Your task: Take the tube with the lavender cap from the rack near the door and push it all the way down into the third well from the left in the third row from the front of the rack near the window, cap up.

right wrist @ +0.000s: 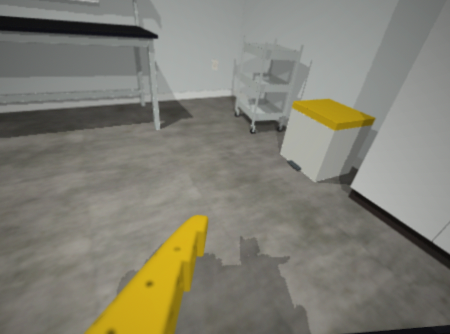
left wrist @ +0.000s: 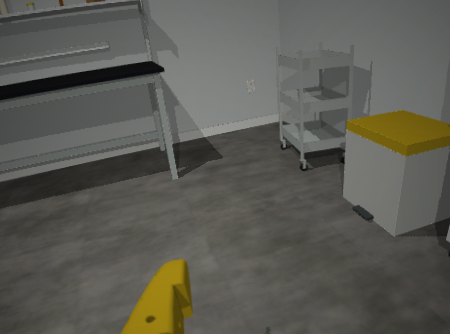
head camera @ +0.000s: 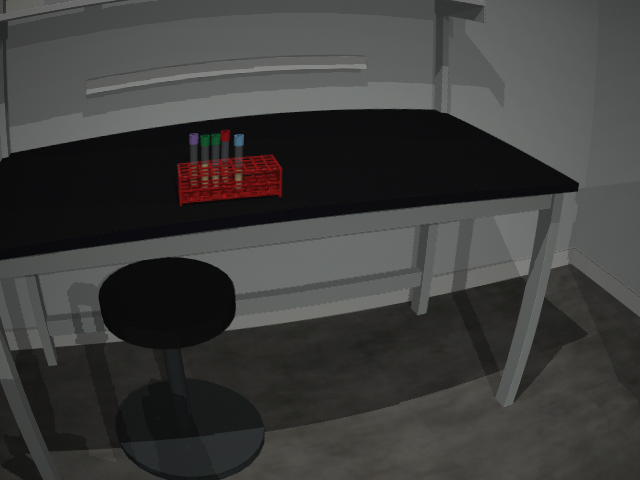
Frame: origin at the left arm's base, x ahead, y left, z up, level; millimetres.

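Seen in the pictures: left hand at its tool point: (left wrist: 188, 280); right hand at its tool point: (right wrist: 206, 231).
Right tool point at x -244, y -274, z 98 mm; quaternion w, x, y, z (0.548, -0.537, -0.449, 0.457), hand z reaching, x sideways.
A point is followed by its place in that frame.
A red tube rack (head camera: 231, 196) @[x 1096, y 46, z -3 mm] stands on the black bench top in the head view. The tube with the lavender cap (head camera: 193, 138) @[x 1139, y 133, z 100 mm] stands upright at its left end, cap up, beside two green-capped tubes, a red-capped one and a light-blue-capped one. I cannot tell from this view which rack this is; a second rack does not show. My left gripper (left wrist: 187, 287) is fully open, with one yellow jaw in view above the floor. My right gripper (right wrist: 206, 240) @[x -244, y -274, z 98 mm] is fully open too, its one notched jaw above the floor. Both are well away from the rack and hold nothing.
A black stool (head camera: 166, 302) @[x 1170, y 227, z -292 mm] stands at the bench's (head camera: 387, 155) @[x 1439, y -260, z -13 mm] front, left of centre. In the wrist views a white cart (left wrist: 301, 110) @[x -2137, y 261, z -353 mm] (right wrist: 257, 102) @[x -2138, y 269, z -466 mm] and a yellow-lidded bin (left wrist: 372, 175) @[x -1563, y 509, z -541 mm] (right wrist: 307, 140) @[x -1553, y 512, z -530 mm] stand to the right. A white cabinet (right wrist: 410, 165) @[x -1021, y 775, z -379 mm] is at the far right.
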